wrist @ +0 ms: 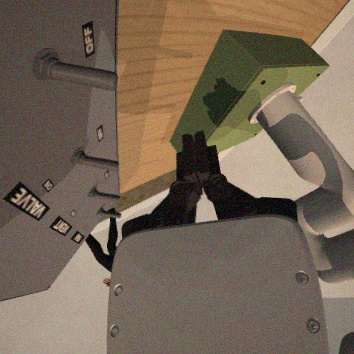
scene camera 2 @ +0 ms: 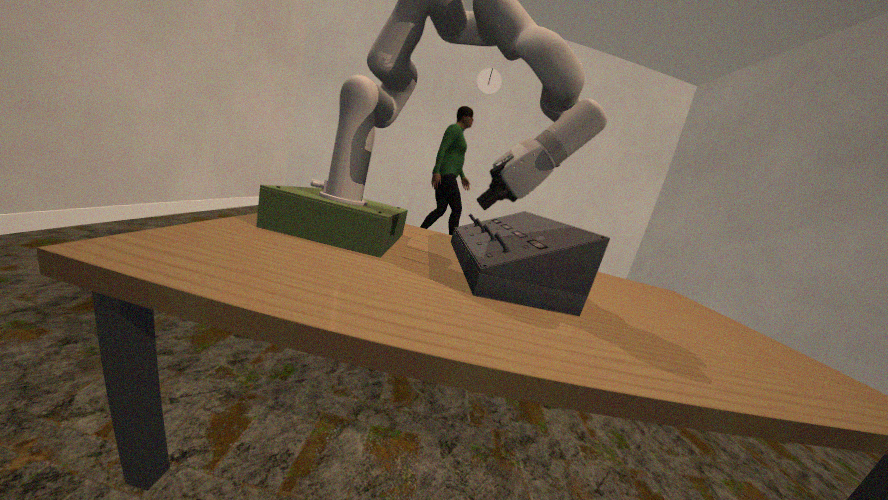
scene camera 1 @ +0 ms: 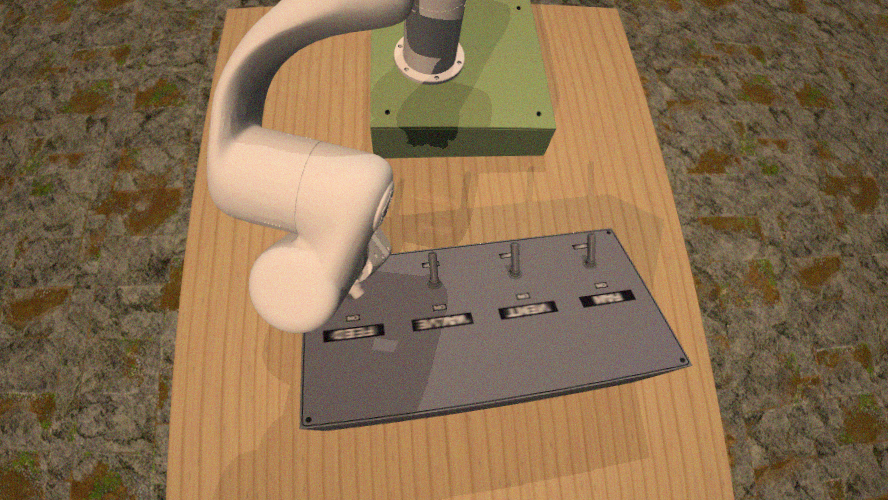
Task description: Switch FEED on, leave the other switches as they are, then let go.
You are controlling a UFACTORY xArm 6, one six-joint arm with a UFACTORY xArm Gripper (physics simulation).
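Pixels of known places: gripper, fingertip midpoint: (wrist: 196,144) (scene camera 2: 480,205); arm's base, origin of the base link: (wrist: 269,102) (scene camera 2: 343,200) (scene camera 1: 429,58).
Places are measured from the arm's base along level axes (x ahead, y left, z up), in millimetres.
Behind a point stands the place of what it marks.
The grey switch panel (scene camera 1: 528,366) @[x 563, y -8, z 66 mm] (scene camera 2: 534,285) @[x 445, y -283, z -50 mm] (wrist: 30,265) @[x 549, y 19, z 58 mm] carries four levers. The FEED lever (scene camera 2: 500,241) @[x 375, y -211, z 14 mm] (wrist: 77,72) @[x 382, y -211, z 16 mm] leans towards the OFF label on the robot-base side, the same way as the others. In scene camera 1 the wrist hides it; the FEED label (scene camera 1: 353,332) @[x 461, y -215, z 26 mm] shows. The VALVE lever (scene camera 1: 433,269) @[x 395, y -88, z 18 mm] (wrist: 97,160) @[x 391, y -93, z 14 mm], VENT lever (scene camera 1: 515,259) @[x 407, y 31, z 18 mm] (wrist: 106,194) @[x 401, y 27, z 13 mm] and FAN lever (scene camera 1: 590,250) @[x 418, y 148, z 16 mm] (wrist: 109,213) @[x 416, y 146, z 13 mm] lean towards OFF. My gripper (scene camera 2: 482,203) @[x 321, y -169, z 79 mm] (wrist: 196,144) @[x 321, y -169, z 79 mm] is shut and empty, above the panel's robot-base side, apart from the levers.
The green base block (scene camera 1: 462,141) @[x 157, y 25, z -48 mm] (scene camera 2: 323,223) @[x -19, y -103, z -50 mm] (wrist: 215,100) @[x 148, y -25, z -39 mm] stands behind the panel on the wooden table (scene camera 1: 242,434) @[x 553, y -422, z -99 mm] (scene camera 2: 310,304) @[x 47, y -401, z -99 mm] (wrist: 145,75) @[x 267, y -76, z -99 mm]. The arm arches over from it. A person in green (scene camera 2: 451,152) walks beyond the table.
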